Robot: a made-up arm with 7 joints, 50 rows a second.
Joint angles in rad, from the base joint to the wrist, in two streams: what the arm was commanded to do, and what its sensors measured. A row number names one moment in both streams.
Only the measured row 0 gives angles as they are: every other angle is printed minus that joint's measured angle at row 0.
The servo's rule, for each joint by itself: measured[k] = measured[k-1] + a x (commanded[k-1-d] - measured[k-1]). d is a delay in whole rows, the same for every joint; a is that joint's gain. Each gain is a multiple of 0.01, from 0.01 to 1. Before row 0 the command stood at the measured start. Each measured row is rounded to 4 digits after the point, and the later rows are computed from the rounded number. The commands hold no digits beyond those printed.
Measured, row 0:
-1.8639 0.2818 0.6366 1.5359 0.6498 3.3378 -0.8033
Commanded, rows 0 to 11:
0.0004 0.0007 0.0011 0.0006 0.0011 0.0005 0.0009
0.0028 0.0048 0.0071 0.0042 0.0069 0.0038 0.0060
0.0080 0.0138 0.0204 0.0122 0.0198 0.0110 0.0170
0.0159 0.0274 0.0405 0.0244 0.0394 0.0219 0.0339
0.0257 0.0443 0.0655 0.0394 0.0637 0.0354 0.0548
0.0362 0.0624 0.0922 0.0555 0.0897 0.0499 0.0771
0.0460 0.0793 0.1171 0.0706 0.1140 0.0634 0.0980
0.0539 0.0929 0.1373 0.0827 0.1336 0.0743 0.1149
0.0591 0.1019 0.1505 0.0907 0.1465 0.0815 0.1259
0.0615 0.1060 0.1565 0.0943 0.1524 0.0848 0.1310
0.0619 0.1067 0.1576 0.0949 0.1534 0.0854 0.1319
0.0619 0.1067 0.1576 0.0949 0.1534 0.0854 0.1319
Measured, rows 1 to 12:
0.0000 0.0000 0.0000 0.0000 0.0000 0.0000 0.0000
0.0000 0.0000 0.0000 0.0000 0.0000 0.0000 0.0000
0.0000 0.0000 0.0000 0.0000 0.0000 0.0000 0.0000
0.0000 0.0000 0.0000 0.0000 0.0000 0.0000 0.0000
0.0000 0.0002 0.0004 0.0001 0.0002 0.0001 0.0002
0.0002 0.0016 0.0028 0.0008 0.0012 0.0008 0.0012
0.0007 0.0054 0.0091 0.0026 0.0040 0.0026 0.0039
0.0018 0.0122 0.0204 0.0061 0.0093 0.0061 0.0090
0.0035 0.0222 0.0366 0.0114 0.0175 0.0114 0.0168
0.0058 0.0347 0.0566 0.0185 0.0283 0.0183 0.0271
0.0086 0.0485 0.0784 0.0268 0.0412 0.0264 0.0392
0.0118 0.0623 0.0996 0.0357 0.0551 0.0350 0.0521
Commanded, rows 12 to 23:
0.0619 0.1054 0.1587 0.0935 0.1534 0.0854 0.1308
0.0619 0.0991 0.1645 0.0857 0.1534 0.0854 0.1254
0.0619 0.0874 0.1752 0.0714 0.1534 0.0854 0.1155
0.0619 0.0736 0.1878 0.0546 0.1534 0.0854 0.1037
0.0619 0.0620 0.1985 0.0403 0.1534 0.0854 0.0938
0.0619 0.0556 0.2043 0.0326 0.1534 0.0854 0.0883
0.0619 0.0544 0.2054 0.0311 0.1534 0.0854 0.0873
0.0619 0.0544 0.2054 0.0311 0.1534 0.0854 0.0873
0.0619 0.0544 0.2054 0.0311 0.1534 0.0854 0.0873
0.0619 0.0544 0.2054 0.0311 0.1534 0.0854 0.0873
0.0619 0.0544 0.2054 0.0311 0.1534 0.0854 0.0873
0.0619 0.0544 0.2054 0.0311 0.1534 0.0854 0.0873
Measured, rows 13 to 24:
0.0151 0.0746 0.1179 0.0445 0.0688 0.0434 0.0646
0.0183 0.0843 0.1318 0.0525 0.0813 0.0509 0.0759
0.0214 0.0912 0.1411 0.0593 0.0921 0.0571 0.0854
0.0242 0.0960 0.1470 0.0650 0.1013 0.0622 0.0933
0.0268 0.0989 0.1512 0.0696 0.1091 0.0664 0.0997
0.0293 0.0990 0.1560 0.0722 0.1157 0.0698 0.1041
0.0316 0.0954 0.1629 0.0721 0.1214 0.0726 0.1060
0.0337 0.0886 0.1719 0.0693 0.1262 0.0749 0.1056
0.0357 0.0804 0.1815 0.0647 0.1303 0.0768 0.1036
0.0375 0.0727 0.1897 0.0596 0.1338 0.0783 0.1010
0.0392 0.0670 0.1954 0.0550 0.1367 0.0796 0.0987
0.0408 0.0631 0.1990 0.0512 0.1392 0.0806 0.0968

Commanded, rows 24 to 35:
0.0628 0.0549 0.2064 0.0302 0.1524 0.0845 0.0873
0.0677 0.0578 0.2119 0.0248 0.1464 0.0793 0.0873
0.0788 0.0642 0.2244 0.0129 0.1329 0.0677 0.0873
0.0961 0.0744 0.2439 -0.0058 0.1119 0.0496 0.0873
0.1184 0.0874 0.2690 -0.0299 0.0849 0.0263 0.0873
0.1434 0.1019 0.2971 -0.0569 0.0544 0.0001 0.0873
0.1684 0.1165 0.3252 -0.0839 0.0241 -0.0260 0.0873
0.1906 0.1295 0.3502 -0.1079 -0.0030 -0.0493 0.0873
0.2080 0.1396 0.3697 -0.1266 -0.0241 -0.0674 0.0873
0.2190 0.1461 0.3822 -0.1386 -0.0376 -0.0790 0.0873
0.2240 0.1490 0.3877 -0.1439 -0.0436 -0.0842 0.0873
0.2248 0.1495 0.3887 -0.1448 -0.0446 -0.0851 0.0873
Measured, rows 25 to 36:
0.0423 0.0604 0.2013 0.0480 0.1413 0.0815 0.0952
0.0437 0.0585 0.2028 0.0453 0.1431 0.0822 0.0939
0.0450 0.0572 0.2037 0.0430 0.1446 0.0828 0.0928
0.0462 0.0563 0.2043 0.0411 0.1459 0.0833 0.0919
0.0474 0.0559 0.2051 0.0394 0.1469 0.0835 0.0911
0.0488 0.0565 0.2075 0.0371 0.1468 0.0827 0.0905
0.0509 0.0589 0.2136 0.0332 0.1447 0.0800 0.0900
0.0541 0.0637 0.2245 0.0270 0.1398 0.0745 0.0895
0.0586 0.0710 0.2405 0.0179 0.1316 0.0658 0.0891
0.0645 0.0806 0.2609 0.0059 0.1200 0.0540 0.0888
0.0718 0.0917 0.2840 -0.0085 0.1056 0.0396 0.0885
0.0801 0.1034 0.3078 -0.0244 0.0893 0.0236 0.0883

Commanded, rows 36 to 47:
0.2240 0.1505 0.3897 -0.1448 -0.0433 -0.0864 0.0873
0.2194 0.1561 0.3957 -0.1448 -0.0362 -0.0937 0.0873
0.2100 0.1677 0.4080 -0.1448 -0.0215 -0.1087 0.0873
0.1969 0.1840 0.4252 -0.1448 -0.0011 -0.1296 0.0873
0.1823 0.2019 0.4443 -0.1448 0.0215 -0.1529 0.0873
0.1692 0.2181 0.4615 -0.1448 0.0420 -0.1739 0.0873
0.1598 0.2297 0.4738 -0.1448 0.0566 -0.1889 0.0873
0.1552 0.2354 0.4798 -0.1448 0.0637 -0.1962 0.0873
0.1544 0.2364 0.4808 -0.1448 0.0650 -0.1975 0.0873
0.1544 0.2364 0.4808 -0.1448 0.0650 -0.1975 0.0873
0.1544 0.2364 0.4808 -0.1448 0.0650 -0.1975 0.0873
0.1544 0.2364 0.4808 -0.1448 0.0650 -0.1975 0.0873
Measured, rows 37 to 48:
0.0891 0.1146 0.3301 -0.0408 0.0723 0.0072 0.0881
0.0982 0.1244 0.3489 -0.0564 0.0558 -0.0083 0.0880
0.1070 0.1320 0.3629 -0.0704 0.0409 -0.0220 0.0879
0.1152 0.1374 0.3722 -0.0823 0.0281 -0.0334 0.0878
0.1228 0.1415 0.3785 -0.0923 0.0174 -0.0429 0.0877
0.1296 0.1460 0.3847 -0.1007 0.0094 -0.0520 0.0876
0.1352 0.1527 0.3931 -0.1078 0.0048 -0.0622 0.0875
0.1395 0.1624 0.4047 -0.1137 0.0039 -0.0743 0.0875
0.1425 0.1746 0.4190 -0.1187 0.0065 -0.0884 0.0875
0.1444 0.1881 0.4343 -0.1229 0.0118 -0.1038 0.0875
0.1455 0.2010 0.4485 -0.1264 0.0185 -0.1191 0.0875
0.1462 0.2117 0.4598 -0.1293 0.0253 -0.1330 0.0875

